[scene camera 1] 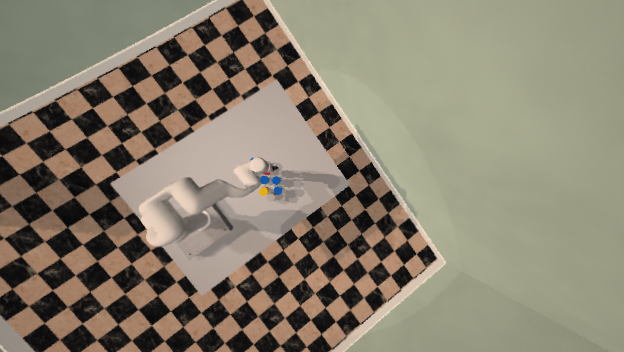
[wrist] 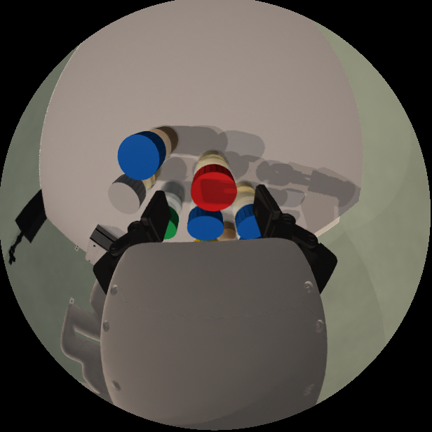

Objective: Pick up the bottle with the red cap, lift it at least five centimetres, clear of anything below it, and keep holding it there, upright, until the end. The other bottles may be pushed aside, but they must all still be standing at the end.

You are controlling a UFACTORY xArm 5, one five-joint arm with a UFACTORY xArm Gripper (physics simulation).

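Seen in the pictures: arm's base at its link origin: [scene camera 1: 200,219].
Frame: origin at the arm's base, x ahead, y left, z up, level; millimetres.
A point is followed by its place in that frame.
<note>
The bottle with the red cap [scene camera 1: 267,173] {y -8, x 503, z 37 mm} [wrist: 214,190] stands upright on the grey table top, its cap between and slightly beyond the fingertips in the wrist view. My gripper [wrist: 210,199] is open, with a finger to either side of the red cap and a gap on each side. In scene camera 1 the arm's wrist covers part of the red cap. A blue-capped bottle [scene camera 1: 264,180] {y -33, x 461, z 37 mm} [wrist: 205,223] stands close on the near side of it. Another blue-capped bottle [scene camera 1: 276,180] {y -77, x 522, z 37 mm} [wrist: 247,221] stands partly behind the right finger. A green-capped bottle [wrist: 171,224] is partly hidden by the left finger.
A blue-capped bottle [wrist: 141,156] and a light-grey-capped bottle [wrist: 127,194] stand upper left in the wrist view. A yellow-capped bottle [scene camera 1: 263,191] {y -86, x 415, z 37 mm} and a further blue-capped bottle [scene camera 1: 278,191] {y -142, x 491, z 38 mm} stand at the group's lower side in scene camera 1. The grey table top [scene camera 1: 300,130] {y 112, x 861, z -67 mm} surrounds them.
</note>
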